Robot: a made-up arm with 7 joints.
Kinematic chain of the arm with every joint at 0, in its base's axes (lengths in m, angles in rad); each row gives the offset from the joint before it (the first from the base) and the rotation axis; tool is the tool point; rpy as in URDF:
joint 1: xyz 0 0 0.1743 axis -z
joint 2: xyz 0 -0.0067 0.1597 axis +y
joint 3: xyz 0 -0.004 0.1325 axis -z
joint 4: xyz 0 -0.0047 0.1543 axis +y
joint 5: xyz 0 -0.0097 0.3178 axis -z
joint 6: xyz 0 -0.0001 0.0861 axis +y
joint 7: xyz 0 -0.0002 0.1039 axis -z
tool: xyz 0 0 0 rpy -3.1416 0 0
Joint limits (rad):
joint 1: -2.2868..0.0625
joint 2: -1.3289..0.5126
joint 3: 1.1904..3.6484
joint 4: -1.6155..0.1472
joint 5: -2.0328..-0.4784
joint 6: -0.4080..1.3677
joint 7: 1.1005..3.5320
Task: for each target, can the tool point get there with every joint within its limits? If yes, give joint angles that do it. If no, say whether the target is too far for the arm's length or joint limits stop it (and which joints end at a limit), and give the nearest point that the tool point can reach.
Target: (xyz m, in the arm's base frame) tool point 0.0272 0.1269 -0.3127
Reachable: no: joint limits stop it (at a limit: joint 1, joint 2, joint 3, joint 4, joint 6) | nearest point -0.2573 0.4513 0.1705 | short by 0.648 m
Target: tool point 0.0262 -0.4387 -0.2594
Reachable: no: joint limits stop it (at a limit: joint 1, joint 2, joint 3, joint 4, joint 6) | nearest point -0.1235 -0.5157 0.1665 | short by 0.458 m
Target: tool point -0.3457 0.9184 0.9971
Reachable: no: too far | nearest point -0.2103 0.5587 0.8081 | short by 0.428 m
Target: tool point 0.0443 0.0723 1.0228
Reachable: yes | joints -1.9360 -0.4896 3.1247 -0.9087 -1.4775 0.8414 2.5495
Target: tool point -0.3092 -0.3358 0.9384
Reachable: yes | joints -1.3194 -0.8451 2.2997 -0.6161 -1.0416 0.0193 1.9846
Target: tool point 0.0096 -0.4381 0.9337
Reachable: yes | joints -1.6054 -1.0984 3.0672 -0.7651 -0.8912 0.2920 2.5646
